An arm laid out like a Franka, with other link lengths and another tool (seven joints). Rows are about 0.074 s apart.
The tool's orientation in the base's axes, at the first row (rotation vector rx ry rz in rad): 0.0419, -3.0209, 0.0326
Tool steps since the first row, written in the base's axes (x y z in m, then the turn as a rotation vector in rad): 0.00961, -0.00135, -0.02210, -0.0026, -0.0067, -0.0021; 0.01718, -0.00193, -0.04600, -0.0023, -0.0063, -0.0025; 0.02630, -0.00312, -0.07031, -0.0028, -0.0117, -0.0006; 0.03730, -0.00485, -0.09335, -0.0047, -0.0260, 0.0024; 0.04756, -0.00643, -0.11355, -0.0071, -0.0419, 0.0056; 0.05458, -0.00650, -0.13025, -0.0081, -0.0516, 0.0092; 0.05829, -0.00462, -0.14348, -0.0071, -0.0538, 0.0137; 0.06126, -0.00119, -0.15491, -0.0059, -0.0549, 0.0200; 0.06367, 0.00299, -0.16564, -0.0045, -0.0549, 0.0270
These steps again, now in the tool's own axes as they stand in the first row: -0.01216, -0.00119, 0.02082, 0.0025, -0.0066, 0.0026; -0.02253, -0.00151, 0.04365, 0.0021, -0.0062, 0.0029; -0.03447, -0.00248, 0.06671, 0.0030, -0.0116, 0.0012; -0.04811, -0.00407, 0.08831, 0.0056, -0.0259, -0.0012; -0.06068, -0.00555, 0.10716, 0.0088, -0.0418, -0.0037; -0.06965, -0.00549, 0.12290, 0.0105, -0.0515, -0.0070; -0.07497, -0.00346, 0.13555, 0.0101, -0.0538, -0.0115; -0.07939, 0.00011, 0.14646, 0.0097, -0.0551, -0.0179; -0.08318, 0.00443, 0.15672, 0.0092, -0.0553, -0.0250
